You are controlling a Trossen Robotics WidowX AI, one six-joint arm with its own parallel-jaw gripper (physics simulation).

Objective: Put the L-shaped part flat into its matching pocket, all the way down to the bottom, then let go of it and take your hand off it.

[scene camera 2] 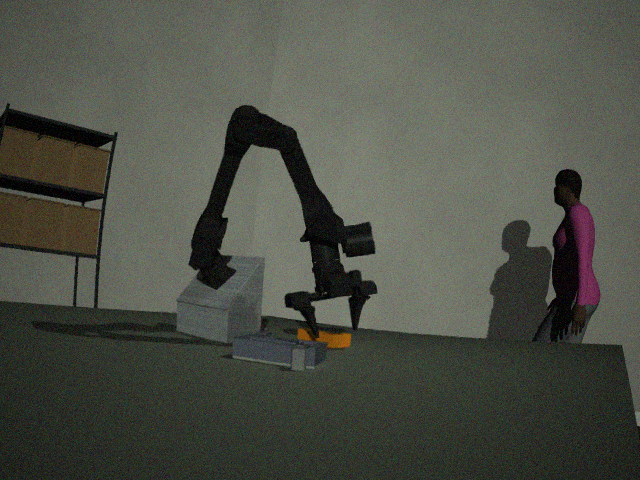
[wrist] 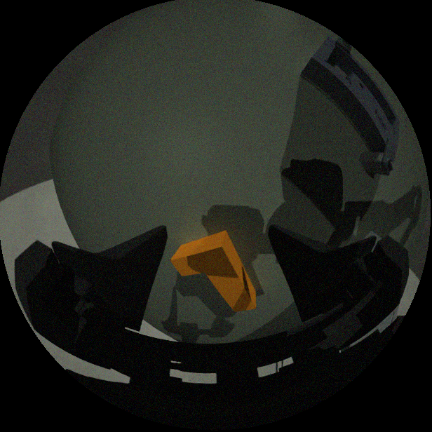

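Where they show: gripper, between the fingertips: (scene camera 2: 336, 334); arm's base, origin of its link: (scene camera 2: 218, 277).
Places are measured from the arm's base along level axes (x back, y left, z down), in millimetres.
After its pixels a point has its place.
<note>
The orange L-shaped part (scene camera 2: 336, 339) @(x -199, y 177, z 114 mm) (wrist: 206, 245) lies on the dark table, outside the blue-grey pocket block (scene camera 2: 258, 351) @(x -278, y -113, z 114 mm) (wrist: 321, 56). My gripper (scene camera 2: 336, 333) @(x -214, y 159, z 100 mm) (wrist: 218, 231) is open, with its fingers pointing down and spread wide around the part. In the wrist view the part shows between and a little below the two fingertips, with free space on both sides. The pocket block stands at the upper right of the wrist view, and its pocket cannot be made out clearly.
A small grey block (scene camera 2: 298, 358) @(x -357, y -102, z 113 mm) (wrist: 372, 162) is at one end of the pocket block. A pale sloped box (scene camera 2: 245, 304) @(x -83, y 15, z 52 mm) stands under the arm's base. A shelf unit (scene camera 2: 105, 196) is at the far left, and a person in pink (scene camera 2: 584, 248) stands beyond the table (scene camera 2: 413, 403) @(x -586, y -142, z 133 mm) at the right.
</note>
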